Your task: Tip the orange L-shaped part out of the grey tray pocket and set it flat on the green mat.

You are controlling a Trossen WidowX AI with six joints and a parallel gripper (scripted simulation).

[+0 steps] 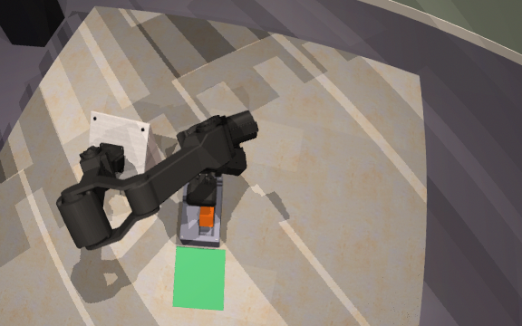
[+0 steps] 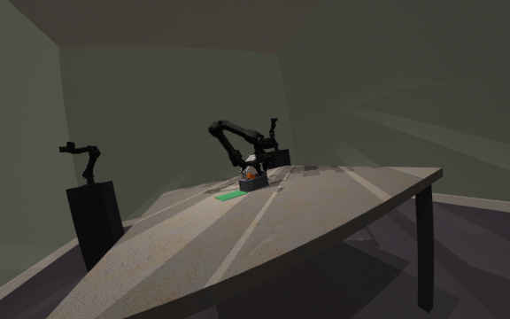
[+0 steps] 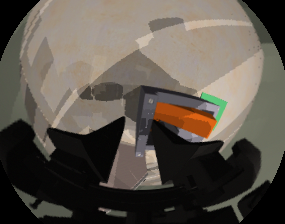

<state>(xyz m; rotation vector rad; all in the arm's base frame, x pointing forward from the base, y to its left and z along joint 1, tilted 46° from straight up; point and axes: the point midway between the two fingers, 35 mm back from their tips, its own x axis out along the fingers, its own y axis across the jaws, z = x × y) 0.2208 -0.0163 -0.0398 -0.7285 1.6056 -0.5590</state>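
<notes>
The orange L-shaped part lies 5 cm to the right of my gripper tip and 2 cm below it. Also, from my gripper tip: green mat: 23 cm to the right, 8 cm below, 3 cm ahead.
</notes>
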